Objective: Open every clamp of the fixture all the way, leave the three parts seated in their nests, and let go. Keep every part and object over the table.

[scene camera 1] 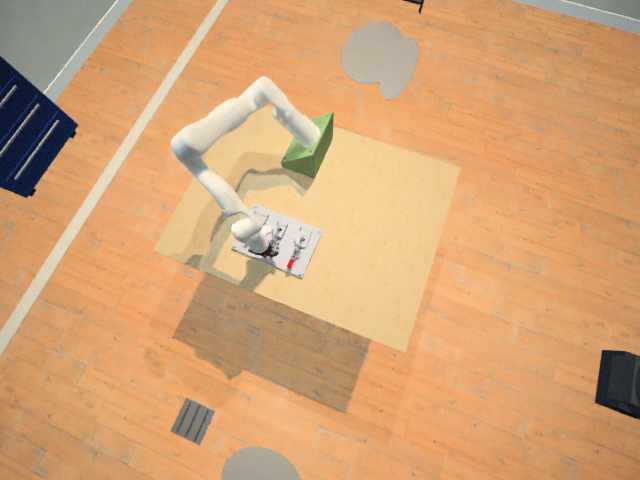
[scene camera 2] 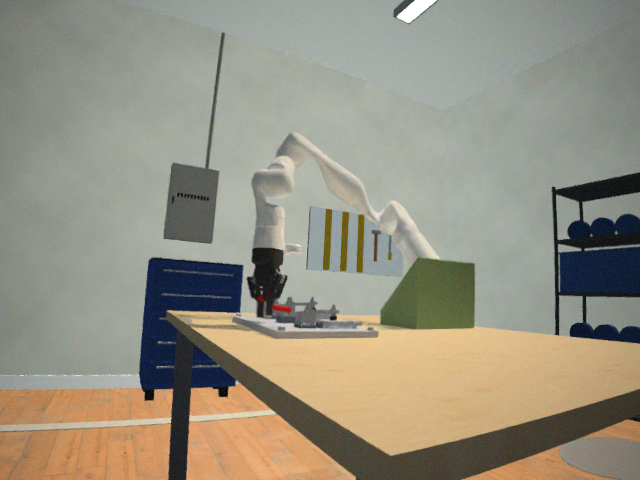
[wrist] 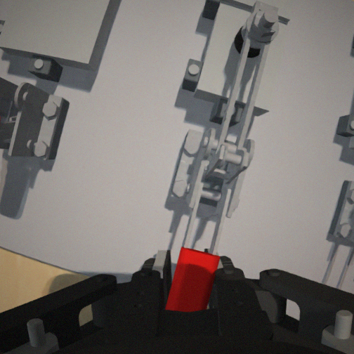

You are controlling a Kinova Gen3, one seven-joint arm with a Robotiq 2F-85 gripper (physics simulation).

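Seen in the pictures: gripper, between the fingertips: (scene camera 1: 268,256) (scene camera 2: 263,317); arm's base, origin of its link: (scene camera 1: 311,139) (scene camera 2: 431,273).
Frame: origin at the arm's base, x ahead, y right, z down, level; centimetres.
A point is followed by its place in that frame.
The fixture plate (scene camera 1: 311,250) @(z 14.8, x 45.3, y -11.8 cm) (scene camera 2: 325,334) @(z 15.5, x 47.9, y -12.6 cm) (wrist: 125,175) lies on the table. My gripper (scene camera 1: 266,254) @(z 13.7, x 52.9, y 5.5 cm) (scene camera 2: 264,311) @(z 13.7, x 52.9, y 5.5 cm) (wrist: 187,264) is low at its edge, shut on the red handle (wrist: 194,280) of the middle clamp (wrist: 215,172). That clamp's arm lies over the middle part (wrist: 215,75), with its tip on the part. The left part (wrist: 55,30) has no clamp arm over it; the left clamp (wrist: 40,122) is partly cut off in the wrist view. The right clamp (scene camera 1: 299,245) (scene camera 2: 306,315) has its red handle (scene camera 1: 290,263) @(z 10.4, x 54.2, y -5.2 cm) (scene camera 2: 281,308) @(z 10.8, x 54.7, y -6.0 cm) lying low and its arm towards the right part, partly hidden.
The green wedge-shaped block (scene camera 1: 307,155) @(z -1.6, x 9.3, y -0.7 cm) (scene camera 2: 444,294) @(z 6.2, x -0.1, y -4.8 cm) stands on the table (scene camera 1: 387,232) @(z 16.3, x 28.0, y -42.5 cm) (scene camera 2: 439,372) @(z 16.3, x 53.6, y -45.2 cm) at the arm's base. The table's near edge passes close to the fixture. A blue drawer cabinet (scene camera 1: 31,129) (scene camera 2: 193,299) stands away on the floor.
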